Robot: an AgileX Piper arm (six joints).
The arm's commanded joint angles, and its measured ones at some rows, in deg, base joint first. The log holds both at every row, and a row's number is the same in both.
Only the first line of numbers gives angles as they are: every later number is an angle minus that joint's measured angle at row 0.
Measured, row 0: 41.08 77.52 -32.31 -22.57 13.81 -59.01
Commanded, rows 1 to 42: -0.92 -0.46 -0.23 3.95 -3.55 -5.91; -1.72 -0.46 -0.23 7.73 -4.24 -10.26; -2.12 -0.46 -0.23 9.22 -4.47 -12.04; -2.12 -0.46 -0.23 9.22 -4.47 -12.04; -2.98 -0.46 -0.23 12.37 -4.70 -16.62; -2.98 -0.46 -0.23 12.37 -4.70 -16.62; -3.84 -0.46 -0.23 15.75 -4.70 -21.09; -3.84 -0.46 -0.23 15.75 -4.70 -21.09; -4.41 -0.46 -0.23 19.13 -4.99 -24.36; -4.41 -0.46 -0.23 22.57 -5.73 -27.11; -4.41 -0.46 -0.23 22.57 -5.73 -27.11; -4.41 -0.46 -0.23 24.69 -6.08 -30.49; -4.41 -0.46 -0.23 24.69 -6.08 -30.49; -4.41 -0.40 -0.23 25.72 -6.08 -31.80; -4.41 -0.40 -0.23 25.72 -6.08 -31.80; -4.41 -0.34 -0.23 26.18 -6.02 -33.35; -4.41 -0.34 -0.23 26.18 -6.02 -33.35; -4.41 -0.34 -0.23 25.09 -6.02 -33.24; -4.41 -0.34 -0.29 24.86 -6.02 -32.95; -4.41 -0.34 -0.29 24.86 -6.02 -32.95; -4.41 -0.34 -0.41 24.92 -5.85 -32.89; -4.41 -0.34 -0.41 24.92 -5.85 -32.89; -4.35 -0.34 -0.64 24.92 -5.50 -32.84; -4.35 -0.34 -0.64 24.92 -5.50 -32.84; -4.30 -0.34 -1.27 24.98 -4.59 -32.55; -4.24 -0.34 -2.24 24.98 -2.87 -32.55; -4.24 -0.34 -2.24 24.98 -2.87 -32.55; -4.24 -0.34 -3.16 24.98 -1.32 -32.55; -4.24 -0.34 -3.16 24.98 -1.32 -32.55; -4.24 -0.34 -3.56 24.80 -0.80 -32.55; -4.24 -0.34 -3.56 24.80 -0.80 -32.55; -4.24 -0.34 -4.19 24.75 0.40 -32.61; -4.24 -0.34 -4.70 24.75 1.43 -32.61; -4.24 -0.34 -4.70 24.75 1.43 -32.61; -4.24 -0.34 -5.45 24.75 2.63 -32.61; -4.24 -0.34 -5.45 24.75 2.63 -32.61; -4.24 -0.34 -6.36 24.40 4.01 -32.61; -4.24 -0.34 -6.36 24.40 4.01 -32.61; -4.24 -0.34 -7.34 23.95 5.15 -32.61; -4.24 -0.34 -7.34 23.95 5.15 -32.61; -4.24 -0.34 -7.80 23.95 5.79 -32.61; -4.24 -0.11 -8.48 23.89 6.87 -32.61
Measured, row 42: -4.12 0.17 -6.65 23.83 8.19 -32.15
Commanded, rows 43 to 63: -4.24 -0.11 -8.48 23.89 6.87 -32.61; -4.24 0.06 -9.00 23.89 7.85 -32.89; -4.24 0.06 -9.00 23.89 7.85 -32.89; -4.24 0.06 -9.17 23.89 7.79 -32.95; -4.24 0.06 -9.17 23.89 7.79 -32.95; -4.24 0.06 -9.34 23.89 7.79 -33.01; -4.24 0.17 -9.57 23.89 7.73 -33.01; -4.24 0.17 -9.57 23.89 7.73 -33.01; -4.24 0.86 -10.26 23.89 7.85 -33.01; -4.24 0.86 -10.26 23.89 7.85 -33.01; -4.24 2.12 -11.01 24.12 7.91 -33.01; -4.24 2.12 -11.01 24.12 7.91 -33.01; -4.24 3.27 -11.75 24.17 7.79 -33.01; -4.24 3.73 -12.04 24.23 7.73 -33.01; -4.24 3.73 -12.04 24.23 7.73 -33.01; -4.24 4.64 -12.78 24.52 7.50 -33.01; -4.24 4.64 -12.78 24.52 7.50 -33.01; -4.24 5.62 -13.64 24.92 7.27 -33.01; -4.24 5.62 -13.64 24.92 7.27 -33.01; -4.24 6.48 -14.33 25.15 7.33 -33.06; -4.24 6.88 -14.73 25.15 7.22 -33.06
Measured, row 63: -4.12 6.42 -12.90 24.06 10.60 -32.26
